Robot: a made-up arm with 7 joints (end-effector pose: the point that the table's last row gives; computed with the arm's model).
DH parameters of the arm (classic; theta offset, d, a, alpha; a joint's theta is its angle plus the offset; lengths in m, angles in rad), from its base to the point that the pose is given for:
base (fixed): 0 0 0 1.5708
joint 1: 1.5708 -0.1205 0 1.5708
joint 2: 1.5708 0 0 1.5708
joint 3: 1.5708 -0.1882 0 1.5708
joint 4: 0 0 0 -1.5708
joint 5: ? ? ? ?
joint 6: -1.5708 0 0 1.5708
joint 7: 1.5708 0 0 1.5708
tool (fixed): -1.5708 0 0 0
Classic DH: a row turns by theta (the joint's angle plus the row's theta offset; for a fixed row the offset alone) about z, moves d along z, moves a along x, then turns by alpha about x.
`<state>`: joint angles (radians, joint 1 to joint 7).
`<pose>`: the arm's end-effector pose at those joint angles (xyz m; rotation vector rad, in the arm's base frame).
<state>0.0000 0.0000 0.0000 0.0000 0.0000 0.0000 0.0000</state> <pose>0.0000 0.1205 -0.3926 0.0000 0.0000 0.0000</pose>
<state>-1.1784 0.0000 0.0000 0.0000 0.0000 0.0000 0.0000</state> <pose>-0.3628 0.1205 -0.1501 0.0000 1.1784 0.0000</pose>
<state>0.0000 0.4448 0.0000 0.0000 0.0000 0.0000 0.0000</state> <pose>0.0000 0.2894 -0.3544 0.4448 0.0000 0.0000</pose>
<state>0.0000 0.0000 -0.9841 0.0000 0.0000 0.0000 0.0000</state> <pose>0.0000 0.1205 -0.3926 0.0000 0.0000 -0.9841</pose>
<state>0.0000 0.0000 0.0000 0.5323 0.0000 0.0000 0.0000</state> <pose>0.1037 0.1205 -0.3643 0.0000 -0.5323 0.0000</pose>
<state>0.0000 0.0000 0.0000 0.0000 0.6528 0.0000 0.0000</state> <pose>0.0000 0.1205 -0.3926 0.0000 0.0000 0.6528</pose>
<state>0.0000 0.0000 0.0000 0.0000 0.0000 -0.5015 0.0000</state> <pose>0.0000 0.1205 -0.3926 0.0000 -0.5015 0.0000</pose>
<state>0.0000 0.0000 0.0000 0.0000 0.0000 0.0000 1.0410</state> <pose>0.0000 0.1205 -0.3926 -1.0410 0.0000 0.0000</pose>
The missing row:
joint 5: 0 -0.2044 0 -1.5708
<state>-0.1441 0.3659 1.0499 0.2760 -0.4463 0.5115 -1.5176</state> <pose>-0.0217 0.3033 -0.3425 1.8738 0.7797 0.3016</pose>
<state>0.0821 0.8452 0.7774 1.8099 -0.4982 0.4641 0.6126</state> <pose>0.1401 0.3175 0.0230 1.1871 -1.1493 -0.3426</pose>
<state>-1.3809 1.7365 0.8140 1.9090 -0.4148 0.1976 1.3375</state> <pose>0.1803 0.2161 -0.1002 0.1391 0.4694 -1.9858</pose>
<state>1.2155 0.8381 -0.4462 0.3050 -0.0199 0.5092 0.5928</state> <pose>0.2780 0.3876 -0.0441 0.3717 -0.7463 -0.0129</pose>
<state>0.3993 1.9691 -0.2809 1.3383 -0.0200 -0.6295 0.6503</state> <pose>0.1603 0.3588 0.1116 0.9901 -0.5548 -1.8518</pose>
